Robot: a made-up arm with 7 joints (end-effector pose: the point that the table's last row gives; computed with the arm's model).
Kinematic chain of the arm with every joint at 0, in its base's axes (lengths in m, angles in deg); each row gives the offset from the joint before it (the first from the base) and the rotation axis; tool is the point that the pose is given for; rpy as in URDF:
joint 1: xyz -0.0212 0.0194 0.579 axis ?
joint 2: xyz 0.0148 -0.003 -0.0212 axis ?
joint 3: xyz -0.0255 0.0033 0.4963 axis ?
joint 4: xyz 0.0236 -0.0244 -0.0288 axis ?
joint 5: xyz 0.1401 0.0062 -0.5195 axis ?
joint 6: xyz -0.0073 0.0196 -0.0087 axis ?
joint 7: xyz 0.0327 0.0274 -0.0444 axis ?
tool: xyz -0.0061 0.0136 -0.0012 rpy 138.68 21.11 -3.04
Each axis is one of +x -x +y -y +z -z.
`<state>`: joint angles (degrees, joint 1 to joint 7).
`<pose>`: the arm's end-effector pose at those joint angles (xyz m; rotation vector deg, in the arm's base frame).
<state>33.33 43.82 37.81 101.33 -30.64 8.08 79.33</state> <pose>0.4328 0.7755 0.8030 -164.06 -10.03 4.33</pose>
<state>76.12 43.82 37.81 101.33 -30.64 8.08 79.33</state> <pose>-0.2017 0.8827 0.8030 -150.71 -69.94 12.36</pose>
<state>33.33 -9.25 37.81 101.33 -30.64 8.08 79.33</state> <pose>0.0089 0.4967 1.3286 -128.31 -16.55 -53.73</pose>
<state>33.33 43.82 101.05 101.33 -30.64 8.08 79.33</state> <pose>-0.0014 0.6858 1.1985 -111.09 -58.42 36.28</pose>
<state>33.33 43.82 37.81 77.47 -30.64 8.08 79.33</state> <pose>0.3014 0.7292 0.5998 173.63 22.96 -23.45</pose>
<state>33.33 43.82 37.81 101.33 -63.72 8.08 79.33</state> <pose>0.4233 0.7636 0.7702 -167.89 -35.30 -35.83</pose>
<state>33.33 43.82 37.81 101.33 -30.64 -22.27 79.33</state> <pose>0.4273 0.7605 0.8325 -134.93 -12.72 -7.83</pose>
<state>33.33 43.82 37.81 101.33 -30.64 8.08 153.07</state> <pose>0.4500 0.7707 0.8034 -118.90 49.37 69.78</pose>
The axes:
joint 1: +z
joint 2: +y
joint 3: +z
joint 4: -y
joint 5: -z
joint 6: +y
joint 7: -z

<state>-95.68 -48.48 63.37 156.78 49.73 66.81 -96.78</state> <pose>0.1745 0.7756 1.2424 13.26 55.36 63.13</pose>
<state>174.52 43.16 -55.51 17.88 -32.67 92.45 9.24</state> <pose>-0.0756 0.2309 0.4444 -4.93 28.34 12.25</pose>
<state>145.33 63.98 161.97 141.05 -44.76 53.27 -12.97</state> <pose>-0.6801 0.3559 1.2811 9.83 -94.57 50.89</pose>
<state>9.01 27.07 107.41 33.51 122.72 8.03 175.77</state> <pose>-0.1462 0.4737 0.6710 -33.46 -131.24 -81.90</pose>
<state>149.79 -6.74 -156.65 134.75 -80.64 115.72 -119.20</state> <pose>0.3995 -0.1483 1.4181 60.99 71.14 -52.29</pose>
